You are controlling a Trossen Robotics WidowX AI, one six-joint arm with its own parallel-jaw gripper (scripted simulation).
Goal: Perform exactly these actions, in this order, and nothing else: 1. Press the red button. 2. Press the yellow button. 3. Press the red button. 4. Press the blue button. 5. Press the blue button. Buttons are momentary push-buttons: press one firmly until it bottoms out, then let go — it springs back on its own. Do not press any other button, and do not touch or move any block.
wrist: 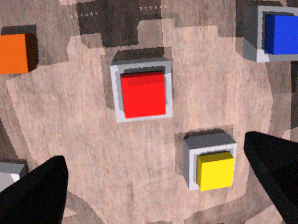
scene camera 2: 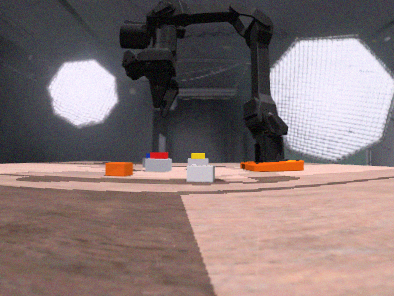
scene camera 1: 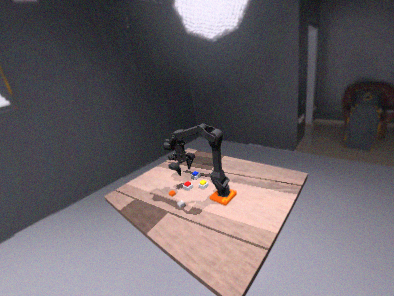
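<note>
My gripper's open and it's holding nothing; you'd find it in the wrist view too. There's a yellow button here as well, and a red button.
</note>
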